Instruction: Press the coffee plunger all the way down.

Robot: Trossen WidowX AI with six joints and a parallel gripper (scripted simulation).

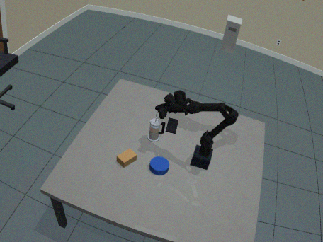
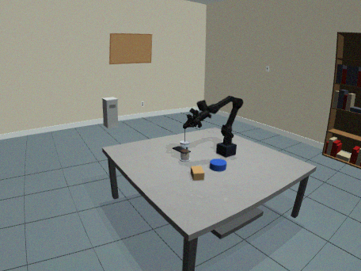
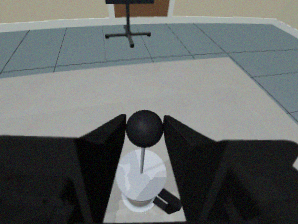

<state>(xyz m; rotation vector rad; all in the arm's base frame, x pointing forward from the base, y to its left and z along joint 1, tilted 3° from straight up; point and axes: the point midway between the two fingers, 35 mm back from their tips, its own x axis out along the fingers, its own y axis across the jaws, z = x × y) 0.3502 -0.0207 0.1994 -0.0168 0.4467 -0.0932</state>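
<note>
Now: gripper tip 20 mm past the coffee press, 10 mm to the left of it and 130 mm above it. From my gripper tip the other things lie so: flat black plate: 70 mm behind, 180 mm to the right, 260 mm below; tan block: 40 mm ahead, 280 mm to the left, 240 mm below.
</note>
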